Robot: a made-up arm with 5 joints. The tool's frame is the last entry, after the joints.
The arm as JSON. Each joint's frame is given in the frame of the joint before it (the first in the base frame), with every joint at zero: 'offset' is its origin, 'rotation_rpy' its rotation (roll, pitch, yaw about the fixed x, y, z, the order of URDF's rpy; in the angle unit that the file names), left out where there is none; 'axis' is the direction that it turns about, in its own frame. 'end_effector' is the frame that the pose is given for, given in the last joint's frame.
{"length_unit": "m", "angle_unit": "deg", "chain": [
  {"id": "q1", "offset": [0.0, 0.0, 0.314], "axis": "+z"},
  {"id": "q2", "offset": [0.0, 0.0, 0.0], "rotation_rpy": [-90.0, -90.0, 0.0], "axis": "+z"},
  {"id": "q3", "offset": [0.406, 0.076, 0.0], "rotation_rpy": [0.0, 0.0, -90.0], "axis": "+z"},
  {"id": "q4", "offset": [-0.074, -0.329, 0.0], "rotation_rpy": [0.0, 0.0, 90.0], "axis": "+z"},
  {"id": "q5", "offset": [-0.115, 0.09, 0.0], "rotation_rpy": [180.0, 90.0, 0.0], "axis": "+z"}
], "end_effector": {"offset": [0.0, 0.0, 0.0], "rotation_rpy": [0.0, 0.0, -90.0]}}
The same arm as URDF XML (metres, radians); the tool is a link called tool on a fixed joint. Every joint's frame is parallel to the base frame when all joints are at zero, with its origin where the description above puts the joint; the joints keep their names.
<robot name="arm">
<joint name="tool_fixed" type="fixed"><parent link="link5"/><child link="tool"/><origin xyz="0.0000 0.0000 0.0000" rpy="3.1416 0.0000 0.0000"/></joint>
<joint name="q5" type="continuous"><parent link="link4"/><child link="link5"/><origin xyz="0.0900 0.0000 -0.1150" rpy="0.0000 0.0000 0.0000"/><axis xyz="0 0 -1"/></joint>
<joint name="q4" type="continuous"><parent link="link3"/><child link="link4"/><origin xyz="0.0740 0.0000 -0.3290" rpy="0.0000 0.0000 0.0000"/><axis xyz="0 1 0"/></joint>
<joint name="q3" type="continuous"><parent link="link2"/><child link="link3"/><origin xyz="0.0760 0.0000 0.4060" rpy="0.0000 0.0000 0.0000"/><axis xyz="0 1 0"/></joint>
<joint name="q2" type="continuous"><parent link="link1"/><child link="link2"/><origin xyz="0.0000 0.0000 0.0000" rpy="0.0000 0.0000 0.0000"/><axis xyz="0 1 0"/></joint>
<joint name="q1" type="continuous"><parent link="base_link"/><child link="link1"/><origin xyz="0.0000 0.0000 0.3140" rpy="0.0000 0.0000 0.0000"/><axis xyz="0 0 1"/></joint>
<link name="base_link"/>
<link name="link1"/>
<link name="link2"/>
<link name="link3"/>
<link name="link4"/>
<link name="link5"/>
<link name="tool"/>
</robot>

